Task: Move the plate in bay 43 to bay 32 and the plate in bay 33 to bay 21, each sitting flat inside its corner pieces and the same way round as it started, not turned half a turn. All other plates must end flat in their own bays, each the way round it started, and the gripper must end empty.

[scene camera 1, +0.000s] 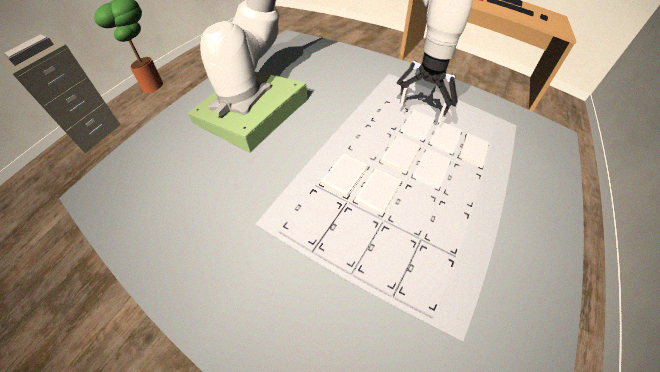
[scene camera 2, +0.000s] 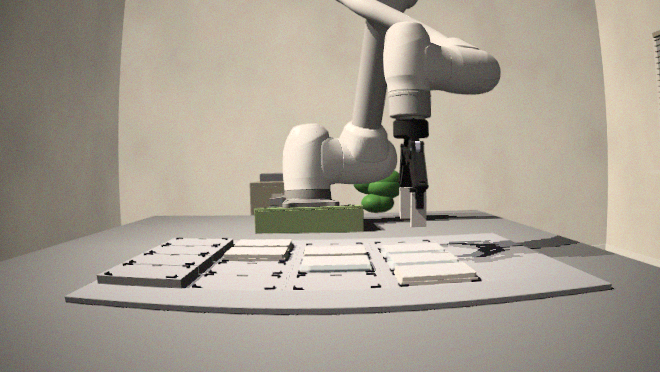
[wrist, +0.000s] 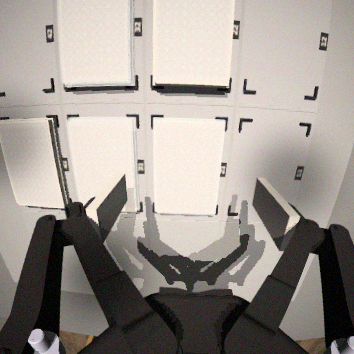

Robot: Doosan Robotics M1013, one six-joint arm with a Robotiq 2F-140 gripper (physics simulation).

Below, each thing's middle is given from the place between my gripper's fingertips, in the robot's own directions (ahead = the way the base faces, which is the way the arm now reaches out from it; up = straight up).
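Labels:
Bay 33 [scene camera 1: 412, 214]: 34 cm to the right of my hand, 5 cm ahead of it, 7 cm below it. Bay 43 [scene camera 1: 446, 233]: 36 cm to the right of my hand, 15 cm ahead of it, 7 cm below it. Raised bay 44 [scene camera 1: 424, 287]: 52 cm to the right of my hand, 12 cm ahead of it, 6 cm below it. Going by their middles, of the things named here the bay 33 is the nearest to my hand and the raised bay 44 the farthest from it.

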